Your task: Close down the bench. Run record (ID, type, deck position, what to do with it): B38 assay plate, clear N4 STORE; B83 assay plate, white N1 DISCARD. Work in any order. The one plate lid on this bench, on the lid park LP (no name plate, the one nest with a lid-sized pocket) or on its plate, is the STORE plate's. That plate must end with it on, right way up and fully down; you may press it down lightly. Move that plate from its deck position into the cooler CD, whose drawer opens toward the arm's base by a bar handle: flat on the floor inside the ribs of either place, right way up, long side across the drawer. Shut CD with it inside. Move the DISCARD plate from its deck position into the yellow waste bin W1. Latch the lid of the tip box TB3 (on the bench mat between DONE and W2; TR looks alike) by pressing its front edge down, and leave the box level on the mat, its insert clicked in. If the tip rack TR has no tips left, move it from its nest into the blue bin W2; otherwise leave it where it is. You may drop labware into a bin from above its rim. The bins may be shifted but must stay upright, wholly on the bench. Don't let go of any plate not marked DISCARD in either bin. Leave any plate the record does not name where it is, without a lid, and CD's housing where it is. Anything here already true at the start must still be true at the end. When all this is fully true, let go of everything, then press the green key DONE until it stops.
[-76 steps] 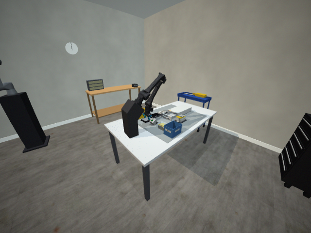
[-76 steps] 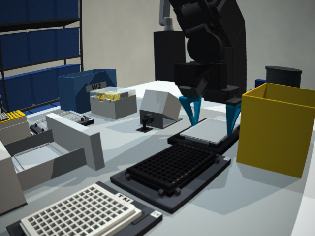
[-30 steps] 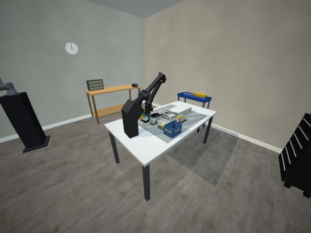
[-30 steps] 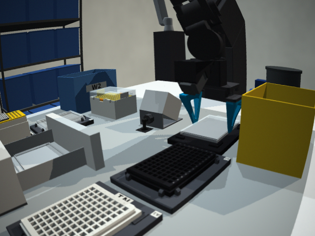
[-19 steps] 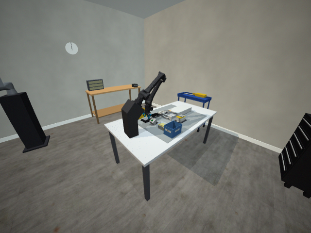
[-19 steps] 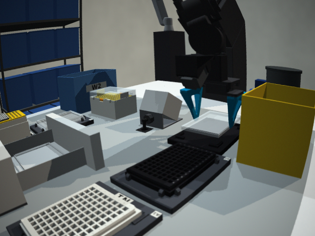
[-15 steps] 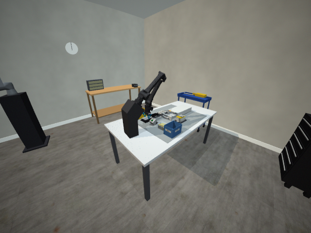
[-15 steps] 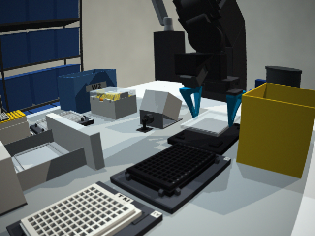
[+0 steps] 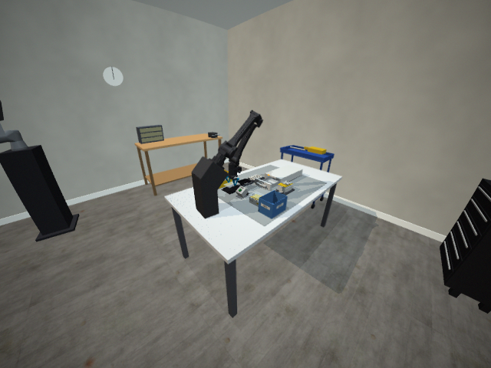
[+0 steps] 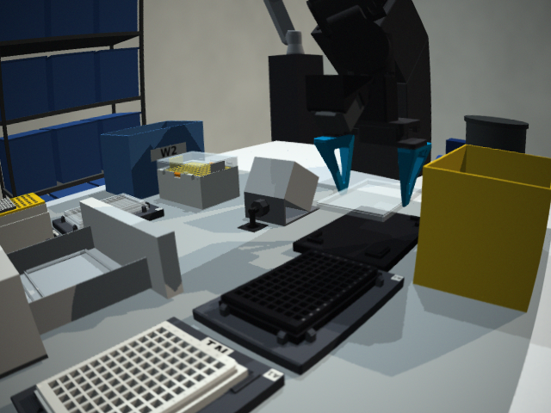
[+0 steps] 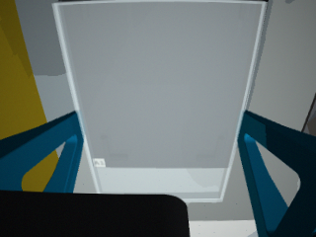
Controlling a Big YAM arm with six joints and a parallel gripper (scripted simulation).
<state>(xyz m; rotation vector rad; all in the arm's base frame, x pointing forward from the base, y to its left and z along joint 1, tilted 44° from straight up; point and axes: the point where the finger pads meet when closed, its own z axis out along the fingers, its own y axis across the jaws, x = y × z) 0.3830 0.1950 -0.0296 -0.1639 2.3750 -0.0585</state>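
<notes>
My gripper is now 5 cm above the black lid park. Also, from my hand: yellow bin W1: 16 cm to the left, 3 cm behind, 2 cm below; grey done key housing: 16 cm to the right, 1 cm below; clear plate lid: right at my hand.
</notes>
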